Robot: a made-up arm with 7 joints. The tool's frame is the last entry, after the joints. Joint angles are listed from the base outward. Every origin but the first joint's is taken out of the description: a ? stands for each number. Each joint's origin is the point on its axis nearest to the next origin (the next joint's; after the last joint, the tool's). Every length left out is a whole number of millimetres.
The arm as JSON. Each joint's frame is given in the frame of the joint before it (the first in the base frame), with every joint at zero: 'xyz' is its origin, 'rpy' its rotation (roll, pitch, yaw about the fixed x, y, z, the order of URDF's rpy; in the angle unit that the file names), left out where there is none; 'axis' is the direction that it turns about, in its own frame. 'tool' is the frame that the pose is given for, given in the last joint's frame.
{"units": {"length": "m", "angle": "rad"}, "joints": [
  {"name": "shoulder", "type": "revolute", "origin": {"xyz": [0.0, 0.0, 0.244], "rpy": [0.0, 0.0, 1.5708]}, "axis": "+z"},
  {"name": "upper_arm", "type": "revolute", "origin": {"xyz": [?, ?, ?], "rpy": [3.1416, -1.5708, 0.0]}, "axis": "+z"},
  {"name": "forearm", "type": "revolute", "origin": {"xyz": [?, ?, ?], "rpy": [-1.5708, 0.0, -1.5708]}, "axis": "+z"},
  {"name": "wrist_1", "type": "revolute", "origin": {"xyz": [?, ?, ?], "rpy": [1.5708, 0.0, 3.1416]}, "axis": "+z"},
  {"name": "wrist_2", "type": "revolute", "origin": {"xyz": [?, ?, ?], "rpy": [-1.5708, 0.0, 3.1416]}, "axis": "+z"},
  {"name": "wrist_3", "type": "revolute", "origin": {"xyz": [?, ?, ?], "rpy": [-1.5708, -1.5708, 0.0]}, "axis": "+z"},
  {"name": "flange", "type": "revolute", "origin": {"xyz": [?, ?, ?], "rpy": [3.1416, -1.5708, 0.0]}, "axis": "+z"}
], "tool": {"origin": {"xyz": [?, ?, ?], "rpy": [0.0, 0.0, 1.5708]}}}
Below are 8 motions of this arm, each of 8 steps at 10 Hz.
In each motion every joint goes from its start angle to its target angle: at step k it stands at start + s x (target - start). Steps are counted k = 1, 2, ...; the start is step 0. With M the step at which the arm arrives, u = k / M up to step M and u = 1 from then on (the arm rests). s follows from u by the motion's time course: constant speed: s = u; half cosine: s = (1 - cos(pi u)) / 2; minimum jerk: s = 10 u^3 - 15 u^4 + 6 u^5.
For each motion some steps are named. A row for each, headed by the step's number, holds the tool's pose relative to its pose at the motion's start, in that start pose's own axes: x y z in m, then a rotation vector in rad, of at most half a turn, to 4 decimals.
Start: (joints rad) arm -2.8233 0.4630 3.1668 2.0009 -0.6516 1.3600 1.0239
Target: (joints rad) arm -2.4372 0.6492 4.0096 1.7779 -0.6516 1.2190 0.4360
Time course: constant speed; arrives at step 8
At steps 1, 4, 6, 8:
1: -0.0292 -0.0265 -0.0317 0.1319 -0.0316 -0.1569
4: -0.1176 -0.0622 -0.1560 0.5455 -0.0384 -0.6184
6: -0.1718 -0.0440 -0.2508 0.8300 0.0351 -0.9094
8: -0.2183 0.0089 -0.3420 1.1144 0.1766 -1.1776

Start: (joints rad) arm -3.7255 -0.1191 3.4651 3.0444 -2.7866 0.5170 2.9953
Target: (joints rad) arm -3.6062 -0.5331 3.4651 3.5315 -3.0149 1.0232 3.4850
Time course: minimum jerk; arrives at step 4
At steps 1, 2, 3, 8:
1: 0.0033 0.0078 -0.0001 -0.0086 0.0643 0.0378
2: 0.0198 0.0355 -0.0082 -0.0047 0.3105 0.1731
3: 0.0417 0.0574 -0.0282 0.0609 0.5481 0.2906
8: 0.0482 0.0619 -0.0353 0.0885 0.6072 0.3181

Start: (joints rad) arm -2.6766 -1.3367 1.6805 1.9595 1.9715 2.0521 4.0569
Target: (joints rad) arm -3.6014 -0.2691 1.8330 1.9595 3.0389 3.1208 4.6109
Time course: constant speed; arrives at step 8
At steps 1, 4, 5, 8:
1: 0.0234 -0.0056 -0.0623 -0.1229 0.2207 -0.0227
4: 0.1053 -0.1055 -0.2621 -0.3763 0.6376 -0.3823
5: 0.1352 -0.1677 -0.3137 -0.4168 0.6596 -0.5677
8: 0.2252 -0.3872 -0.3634 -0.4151 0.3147 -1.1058

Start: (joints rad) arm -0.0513 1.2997 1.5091 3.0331 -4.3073 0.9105 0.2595
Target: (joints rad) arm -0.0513 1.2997 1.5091 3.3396 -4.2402 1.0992 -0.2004
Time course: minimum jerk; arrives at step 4
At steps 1, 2, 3, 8:
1: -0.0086 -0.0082 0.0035 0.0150 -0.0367 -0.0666
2: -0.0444 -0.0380 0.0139 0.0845 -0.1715 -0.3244
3: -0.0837 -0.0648 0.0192 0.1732 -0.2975 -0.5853
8: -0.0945 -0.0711 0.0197 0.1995 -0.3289 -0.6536

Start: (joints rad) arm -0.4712 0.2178 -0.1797 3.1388 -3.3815 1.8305 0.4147
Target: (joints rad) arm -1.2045 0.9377 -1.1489 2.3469 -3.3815 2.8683 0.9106
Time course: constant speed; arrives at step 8
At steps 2, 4, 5, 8:
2: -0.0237 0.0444 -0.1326 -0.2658 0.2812 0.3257
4: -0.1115 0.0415 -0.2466 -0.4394 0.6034 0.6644
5: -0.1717 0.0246 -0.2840 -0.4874 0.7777 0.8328
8: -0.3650 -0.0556 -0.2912 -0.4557 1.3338 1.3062

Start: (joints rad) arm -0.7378 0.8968 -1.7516 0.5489 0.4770 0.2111 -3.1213
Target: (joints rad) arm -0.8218 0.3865 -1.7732 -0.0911 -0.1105 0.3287 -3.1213
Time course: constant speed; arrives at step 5
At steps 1, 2, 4, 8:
1: 0.0446 -0.0159 0.0293 0.0088 0.2009 -0.0582
2: 0.0955 -0.0264 0.0489 -0.0068 0.4020 -0.1297
4: 0.2051 -0.0341 0.0539 -0.1118 0.7897 -0.3115
8: 0.2582 -0.0337 0.0386 -0.2009 0.9686 -0.4208

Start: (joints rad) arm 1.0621 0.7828 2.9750 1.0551 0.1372 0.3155 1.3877
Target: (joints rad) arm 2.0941 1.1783 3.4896 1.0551 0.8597 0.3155 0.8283
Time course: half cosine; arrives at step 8
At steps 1, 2, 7, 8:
1: -0.0154 -0.0028 -0.0034 0.0142 -0.0618 -0.0102
2: -0.0571 -0.0096 -0.0182 0.0563 -0.2371 -0.0368
7: -0.1743 -0.0143 -0.2790 0.4726 -1.4989 -0.1001
8: -0.1694 -0.0126 -0.2924 0.4968 -1.5540 -0.0957

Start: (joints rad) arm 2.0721 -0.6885 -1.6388 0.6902 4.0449 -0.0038 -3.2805
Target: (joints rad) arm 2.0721 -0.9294 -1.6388 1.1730 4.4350 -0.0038 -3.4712
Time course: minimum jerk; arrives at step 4
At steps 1, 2, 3, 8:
1: 0.0118 -0.0152 -0.0015 0.0474 0.0214 0.0368
2: 0.0621 -0.0680 -0.0170 0.2276 0.0999 0.1856
3: 0.1198 -0.1080 -0.0463 0.4053 0.1739 0.3452
8: 0.1358 -0.1157 -0.0559 0.4512 0.1928 0.3883

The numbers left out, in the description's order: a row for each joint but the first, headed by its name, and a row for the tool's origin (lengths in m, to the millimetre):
upper_arm: 0.0 0.0 0.0
forearm: 0.193 0.0 0.0
wrist_1: -0.08 0.0 0.0
wrist_2: 0.05 -0.221 0.0
wrist_3: 0.0 0.0 0.0
flange: 0.098 -0.077 0.0
tool: 0.0 0.0 0.0

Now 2 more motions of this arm.
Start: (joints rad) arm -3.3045 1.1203 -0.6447 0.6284 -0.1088 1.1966 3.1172
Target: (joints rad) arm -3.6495 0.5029 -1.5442 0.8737 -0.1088 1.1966 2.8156
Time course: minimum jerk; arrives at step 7
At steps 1, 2, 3, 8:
1: 0.0003 -0.0056 -0.0028 -0.0245 -0.0130 0.0072
2: 0.0033 -0.0370 -0.0136 -0.1521 -0.0791 0.0470
3: 0.0155 -0.0994 -0.0153 -0.3854 -0.1912 0.1318
8: 0.0838 -0.2362 0.1150 -1.0231 -0.4191 0.4570

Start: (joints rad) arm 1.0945 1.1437 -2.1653 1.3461 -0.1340 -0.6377 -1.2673
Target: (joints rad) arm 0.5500 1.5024 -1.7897 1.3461 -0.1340 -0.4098 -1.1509
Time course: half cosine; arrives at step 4
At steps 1, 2, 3, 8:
1: 0.0280 -0.0269 0.0074 0.0808 0.0348 -0.0484
2: 0.0889 -0.1118 0.0139 0.3003 0.1112 -0.1614
3: 0.1348 -0.2186 -0.0025 0.5514 0.1735 -0.2679
8: 0.1481 -0.2665 -0.0177 0.6635 0.1947 -0.3099

